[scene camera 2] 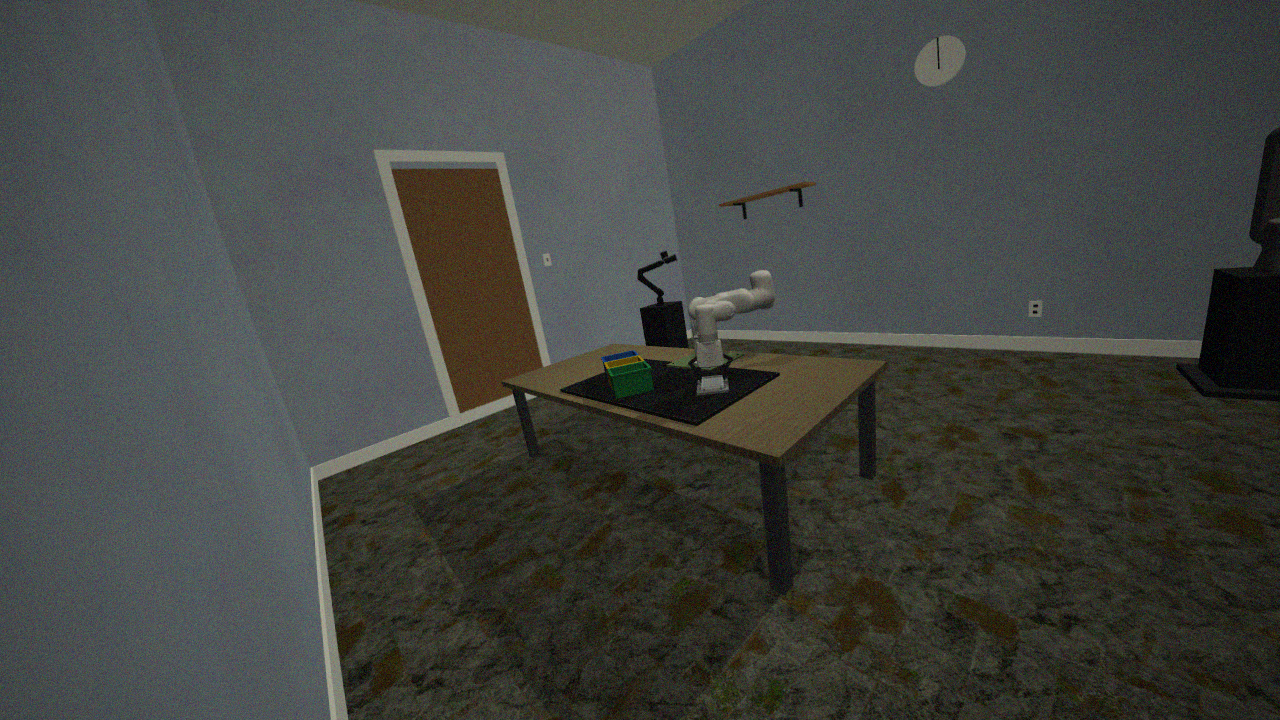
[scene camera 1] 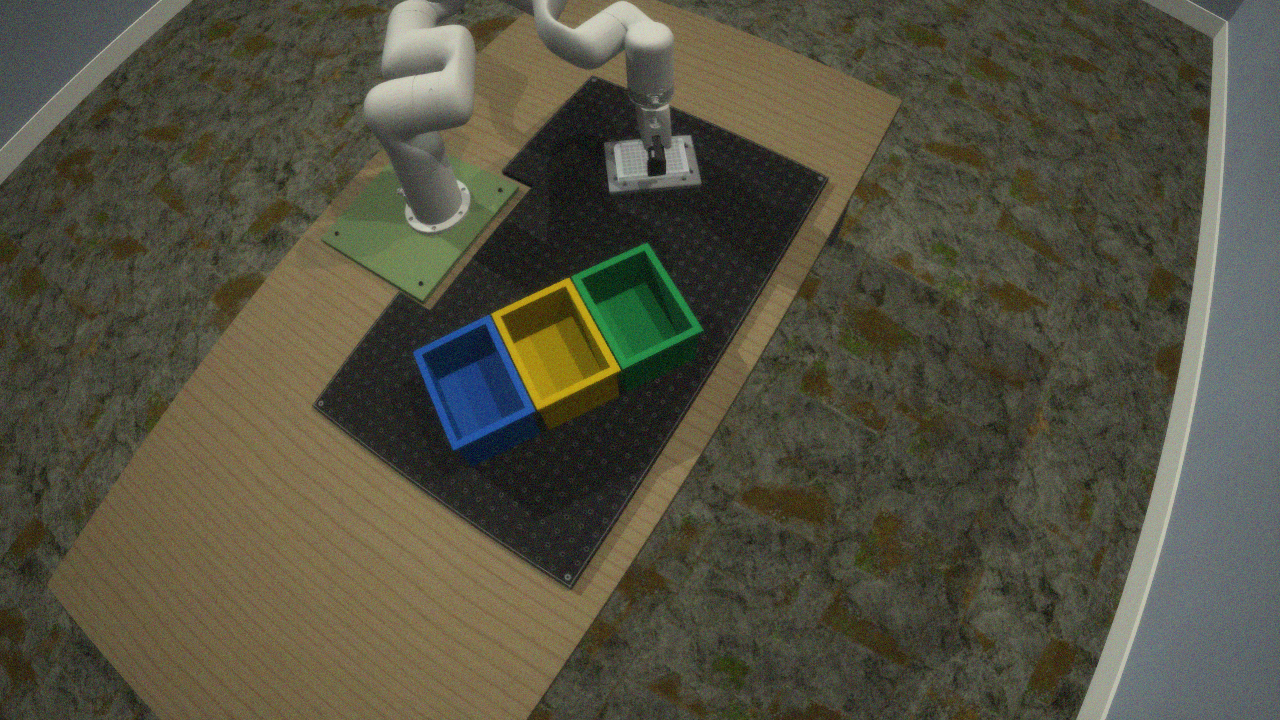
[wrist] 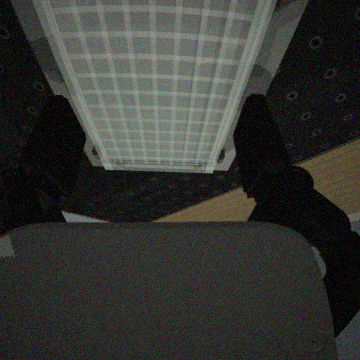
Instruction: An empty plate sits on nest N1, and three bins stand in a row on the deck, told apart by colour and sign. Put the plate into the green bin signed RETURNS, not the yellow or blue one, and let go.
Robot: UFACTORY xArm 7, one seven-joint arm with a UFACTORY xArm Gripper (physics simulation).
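Frame: origin at the arm's base, x ahead, y left, z up, level; metres.
Where they show: gripper, fingertip midpoint: (scene camera 2: 712,380) (scene camera 1: 652,155) (wrist: 157,113); arm's base, link origin: (scene camera 1: 438,207).
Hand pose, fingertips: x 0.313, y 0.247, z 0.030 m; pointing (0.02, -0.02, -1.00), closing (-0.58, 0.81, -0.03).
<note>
Things, the pixels of their top centre, and the offset from my fingertips. "spot": a spot on its surface instead. Level surfaces: height alone.
- pale gridded plate, top centre: (wrist: 155,107) (scene camera 1: 651,157) (scene camera 2: 712,380) dz -0.002, dx -0.001, dy -0.002 m
- light grey nest, top centre: (wrist: 155,102) (scene camera 1: 651,158) (scene camera 2: 712,381) dz -0.006, dx -0.001, dy -0.002 m
- blue bin, surface spot: (scene camera 1: 477,389) spot: dz -0.022, dx -0.043, dy -0.515 m
- black perforated deck, surface height: dz -0.028 m
- wooden table, surface height: dz -0.040 m
The pale gridded plate (scene camera 1: 631,159) (scene camera 2: 712,383) (wrist: 152,85) sits on the light grey nest (scene camera 1: 626,187) (wrist: 227,159). My gripper (scene camera 1: 657,170) (wrist: 157,113) is open; in the wrist view one dark finger stands on each side of the plate, with no grip on it. The exact finger height beside the plate is hard to tell. The green bin (scene camera 1: 640,313) (scene camera 2: 632,382) is nearest to the nest, the yellow bin (scene camera 1: 556,353) is in the middle and the blue bin (scene camera 1: 477,389) is at the far end. No sign is readable; the bins look empty in scene camera 1.
The bins stand touching in a row on the black perforated deck (scene camera 1: 554,510), which lies on the wooden table (scene camera 1: 295,555) (scene camera 2: 805,394). The arm's base stands on a green mounting plate (scene camera 1: 375,241) beside the deck. The green bin's raised walls stand between the nest and the other bins.
</note>
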